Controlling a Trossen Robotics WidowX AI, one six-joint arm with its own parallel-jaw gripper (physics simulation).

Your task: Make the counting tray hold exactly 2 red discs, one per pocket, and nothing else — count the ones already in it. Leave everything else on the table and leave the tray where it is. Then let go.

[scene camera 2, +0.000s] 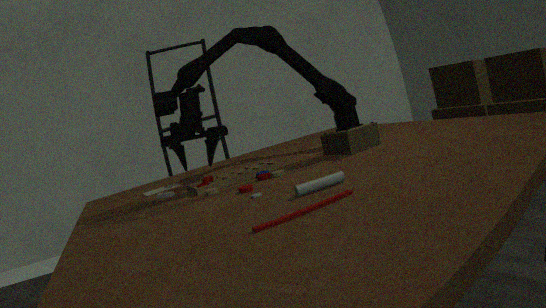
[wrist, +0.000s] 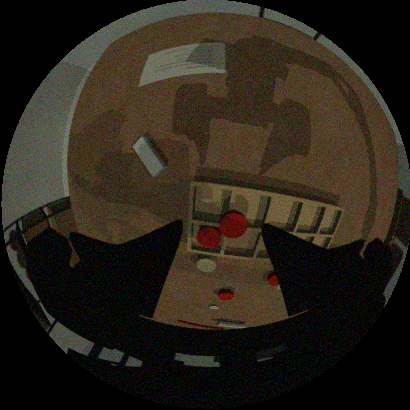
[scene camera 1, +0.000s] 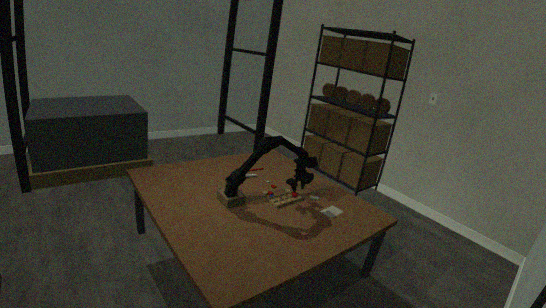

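Observation:
The counting tray (scene camera 1: 287, 202) (wrist: 191, 210) is pale wood with two rows of pockets. One red disc (wrist: 209, 237) lies in the near-left pocket. Another red disc (wrist: 233, 224) sits higher, across the dividers beside it, overlapping more than one pocket. My gripper (scene camera 1: 298, 188) (scene camera 2: 198, 167) (wrist: 222, 226) is open and empty, above the tray's left end, with the higher disc between its fingers in the wrist view. A loose red disc (scene camera 2: 245, 188) (wrist: 226, 294) lies outside the tray. Another red disc (scene camera 2: 264, 176) (wrist: 273, 279) is partly hidden by a finger in the wrist view.
A blue disc (scene camera 2: 263, 173) touches that last red disc. A cream disc (wrist: 206, 265) lies beside the tray. A white block (wrist: 150, 156), printed paper (wrist: 185, 62), white cylinder (scene camera 2: 320, 183), red stick (scene camera 2: 302, 211) and small white piece (scene camera 2: 256, 195) lie on the table.

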